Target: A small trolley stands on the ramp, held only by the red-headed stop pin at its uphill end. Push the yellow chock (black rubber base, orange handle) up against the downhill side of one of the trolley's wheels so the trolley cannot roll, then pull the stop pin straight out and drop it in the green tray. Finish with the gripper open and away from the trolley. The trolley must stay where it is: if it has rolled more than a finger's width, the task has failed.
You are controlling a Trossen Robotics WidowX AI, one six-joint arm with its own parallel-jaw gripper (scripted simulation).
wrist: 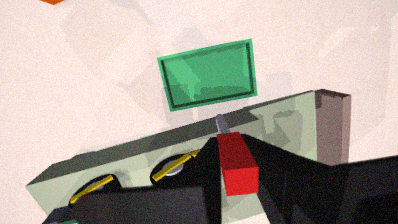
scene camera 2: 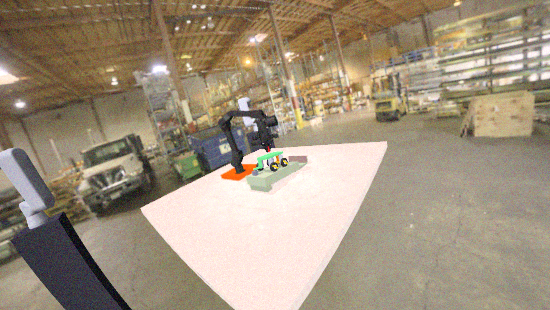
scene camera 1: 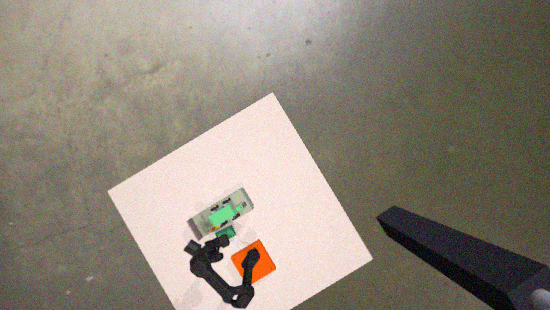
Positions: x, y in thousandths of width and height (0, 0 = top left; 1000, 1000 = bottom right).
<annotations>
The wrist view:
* my gripper: 572, 636
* red-headed stop pin: 604, 766, held by my gripper
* green tray: 564, 319
</annotations>
